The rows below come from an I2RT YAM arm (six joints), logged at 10 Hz.
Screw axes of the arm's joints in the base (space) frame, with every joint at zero. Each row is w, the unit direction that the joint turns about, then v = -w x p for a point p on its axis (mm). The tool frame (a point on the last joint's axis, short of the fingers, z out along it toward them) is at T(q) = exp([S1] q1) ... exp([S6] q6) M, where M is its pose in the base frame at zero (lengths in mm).
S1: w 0 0 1 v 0 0 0
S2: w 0 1 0 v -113.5 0 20
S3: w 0 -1 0 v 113.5 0 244
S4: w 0 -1 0 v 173.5 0 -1
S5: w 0 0 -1 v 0 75 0
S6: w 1 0 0 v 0 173.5 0
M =
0 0 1 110.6
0 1 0 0
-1 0 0 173.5
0 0 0 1
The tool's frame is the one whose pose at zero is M.
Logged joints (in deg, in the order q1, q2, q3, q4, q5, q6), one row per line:
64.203, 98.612, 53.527, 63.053, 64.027, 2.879
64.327, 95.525, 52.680, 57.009, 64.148, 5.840
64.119, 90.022, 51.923, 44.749, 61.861, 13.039
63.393, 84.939, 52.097, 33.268, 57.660, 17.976
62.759, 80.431, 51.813, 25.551, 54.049, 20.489
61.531, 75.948, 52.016, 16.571, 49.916, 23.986
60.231, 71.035, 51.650, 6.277, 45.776, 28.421
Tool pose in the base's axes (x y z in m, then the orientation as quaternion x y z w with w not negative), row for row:
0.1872, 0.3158, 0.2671, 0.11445, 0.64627, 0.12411, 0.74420
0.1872, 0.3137, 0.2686, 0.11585, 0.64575, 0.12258, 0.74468
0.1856, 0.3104, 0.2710, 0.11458, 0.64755, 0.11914, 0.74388
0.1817, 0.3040, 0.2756, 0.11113, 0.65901, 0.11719, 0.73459
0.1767, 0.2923, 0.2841, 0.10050, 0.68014, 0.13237, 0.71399
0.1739, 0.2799, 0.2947, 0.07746, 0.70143, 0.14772, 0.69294
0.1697, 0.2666, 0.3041, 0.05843, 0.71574, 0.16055, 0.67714
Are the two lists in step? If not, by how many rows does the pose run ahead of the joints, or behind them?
The pose runs 2 rows behind the joints: the pose in row i belongs to the joints in row i - 2.
